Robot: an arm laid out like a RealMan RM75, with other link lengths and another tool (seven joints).
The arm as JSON. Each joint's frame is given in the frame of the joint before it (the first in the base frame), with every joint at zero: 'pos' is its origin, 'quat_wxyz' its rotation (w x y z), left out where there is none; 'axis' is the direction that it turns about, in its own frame. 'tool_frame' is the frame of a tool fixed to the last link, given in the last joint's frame.
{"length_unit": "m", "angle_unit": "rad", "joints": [
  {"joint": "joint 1", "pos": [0.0, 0.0, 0.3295], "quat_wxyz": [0.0, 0.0, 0.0, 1.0], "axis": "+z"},
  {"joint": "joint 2", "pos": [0.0, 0.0, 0.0], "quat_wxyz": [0.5, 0.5, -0.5, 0.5], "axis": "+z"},
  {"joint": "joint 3", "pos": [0.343, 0.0, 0.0], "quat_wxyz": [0.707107, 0.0, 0.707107, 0.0], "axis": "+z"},
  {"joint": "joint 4", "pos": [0.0, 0.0, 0.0], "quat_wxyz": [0.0, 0.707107, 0.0, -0.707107], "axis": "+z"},
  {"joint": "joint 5", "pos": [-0.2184, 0.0, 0.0], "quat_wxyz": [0.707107, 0.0, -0.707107, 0.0], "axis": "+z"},
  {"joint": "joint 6", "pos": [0.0, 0.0, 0.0], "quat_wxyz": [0.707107, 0.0, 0.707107, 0.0], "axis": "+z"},
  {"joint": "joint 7", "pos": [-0.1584, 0.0, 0.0], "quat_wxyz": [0.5, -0.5, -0.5, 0.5], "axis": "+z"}
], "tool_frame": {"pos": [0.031, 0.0, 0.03], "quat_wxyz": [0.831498, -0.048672, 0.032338, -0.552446]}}
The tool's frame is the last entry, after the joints.
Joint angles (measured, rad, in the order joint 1, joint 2, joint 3, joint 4, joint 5, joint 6, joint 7), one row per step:
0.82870 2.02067 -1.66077 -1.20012 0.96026 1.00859 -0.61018
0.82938 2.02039 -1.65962 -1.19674 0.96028 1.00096 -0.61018
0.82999 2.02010 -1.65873 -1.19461 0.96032 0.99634 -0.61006
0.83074 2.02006 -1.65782 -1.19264 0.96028 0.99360 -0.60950
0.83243 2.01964 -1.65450 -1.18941 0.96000 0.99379 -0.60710
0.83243 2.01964 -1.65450 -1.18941 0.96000 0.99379 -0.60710
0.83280 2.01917 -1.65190 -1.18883 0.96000 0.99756 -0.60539
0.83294 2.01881 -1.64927 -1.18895 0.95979 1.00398 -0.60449
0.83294 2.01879 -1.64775 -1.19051 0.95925 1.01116 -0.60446
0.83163 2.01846 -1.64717 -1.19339 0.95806 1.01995 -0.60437
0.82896 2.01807 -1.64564 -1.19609 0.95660 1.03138 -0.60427
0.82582 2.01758 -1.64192 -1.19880 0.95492 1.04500 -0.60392
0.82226 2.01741 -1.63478 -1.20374 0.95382 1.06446 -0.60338
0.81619 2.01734 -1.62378 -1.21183 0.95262 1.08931 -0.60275
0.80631 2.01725 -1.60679 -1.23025 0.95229 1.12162 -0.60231
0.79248 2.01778 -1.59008 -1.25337 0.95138 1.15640 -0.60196
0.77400 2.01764 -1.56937 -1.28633 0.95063 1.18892 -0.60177
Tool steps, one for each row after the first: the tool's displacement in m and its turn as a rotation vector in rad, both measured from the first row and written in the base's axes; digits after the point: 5 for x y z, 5 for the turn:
-0.00004 0.00161 0.00066 0.00639 0.00337 -0.00128
-0.00011 0.00268 0.00115 0.01044 0.00549 -0.00213
-0.00014 0.00345 0.00141 0.01285 0.00695 -0.00349
0.00015 0.00461 0.00207 0.01440 0.00821 -0.00833
0.00015 0.00461 0.00207 0.01440 0.00821 -0.00833
0.00061 0.00485 0.00256 0.01307 0.00806 -0.01198
0.00122 0.00464 0.00286 0.00977 0.00638 -0.01499
0.00151 0.00391 0.00284 0.00542 0.00371 -0.01564
0.00238 0.00272 0.00274 0.00004 -0.00068 -0.01626
0.00429 0.00130 0.00268 -0.00680 -0.00617 -0.01932
0.00664 0.00001 0.00306 -0.01394 -0.01151 -0.02444
0.00885 -0.00176 0.00396 -0.02380 -0.01604 -0.03096
0.01175 -0.00399 0.00575 -0.03503 -0.01966 -0.03995
0.01382 -0.00719 0.00968 -0.04643 -0.01904 -0.04736
0.01665 -0.01156 0.01376 -0.05859 -0.01872 -0.05447
0.01874 -0.01572 0.02054 -0.06259 -0.01239 -0.05820

